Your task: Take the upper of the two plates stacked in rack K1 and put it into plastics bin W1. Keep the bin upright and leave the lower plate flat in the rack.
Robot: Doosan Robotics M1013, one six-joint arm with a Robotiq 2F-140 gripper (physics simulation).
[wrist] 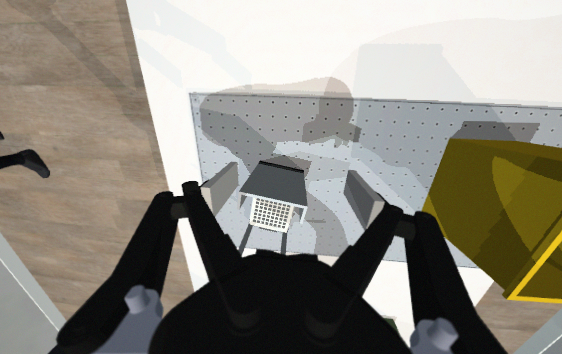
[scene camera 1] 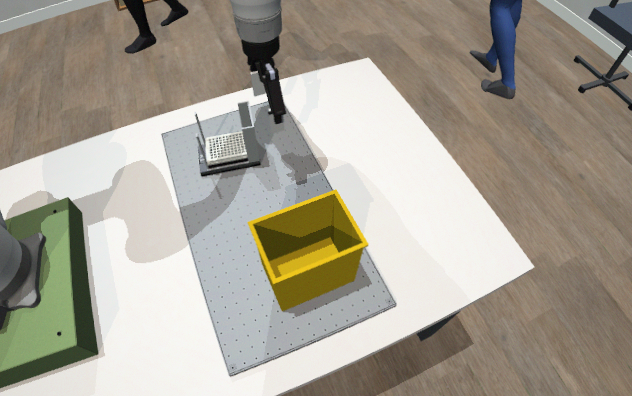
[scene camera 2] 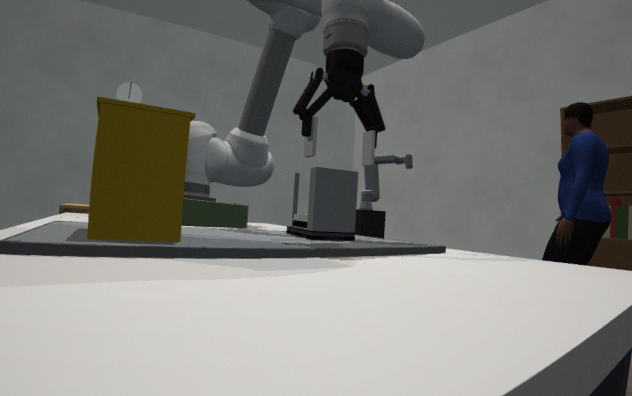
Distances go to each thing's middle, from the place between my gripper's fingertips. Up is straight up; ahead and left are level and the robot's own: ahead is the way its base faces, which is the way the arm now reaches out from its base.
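I see the white plate [scene camera 1: 229,147] 20 mm to the left of my hand, 110 mm behind it and 110 mm below it. Going by their middles, the white plate is the nearest to my hand of the things named here. Then there is the yellow bin W1 [scene camera 2: 137,187], which, counted from my hand, is 350 mm to the right, 10 mm behind and 60 mm below.
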